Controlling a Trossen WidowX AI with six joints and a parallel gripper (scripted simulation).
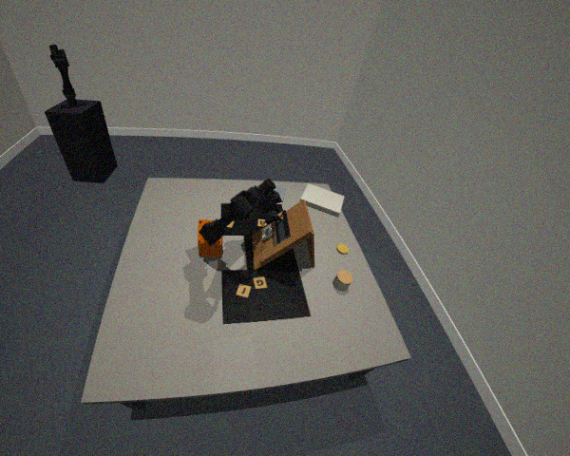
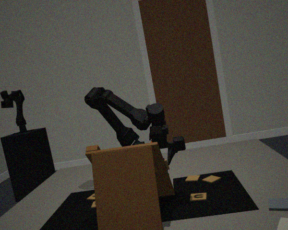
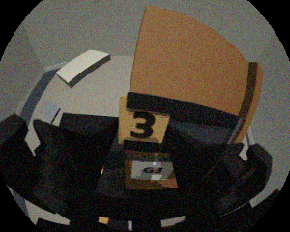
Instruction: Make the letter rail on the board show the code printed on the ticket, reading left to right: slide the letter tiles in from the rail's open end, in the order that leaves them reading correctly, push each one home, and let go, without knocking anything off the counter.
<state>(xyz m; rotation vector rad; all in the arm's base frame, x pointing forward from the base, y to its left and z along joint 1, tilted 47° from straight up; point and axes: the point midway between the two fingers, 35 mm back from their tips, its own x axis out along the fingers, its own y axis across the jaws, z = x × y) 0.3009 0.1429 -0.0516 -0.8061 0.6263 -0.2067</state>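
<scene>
The white ticket is 60 mm behind my gripper tip, 40 mm to the right of it and 80 mm below it. Round my gripper tip: yellow disc 390 mm ahead, 50 mm to the right, 160 mm below; then black mat 130 mm behind, 110 mm to the right, 160 mm below; then grey-blue card 30 mm ahead, 410 mm to the left, 160 mm below.
</scene>
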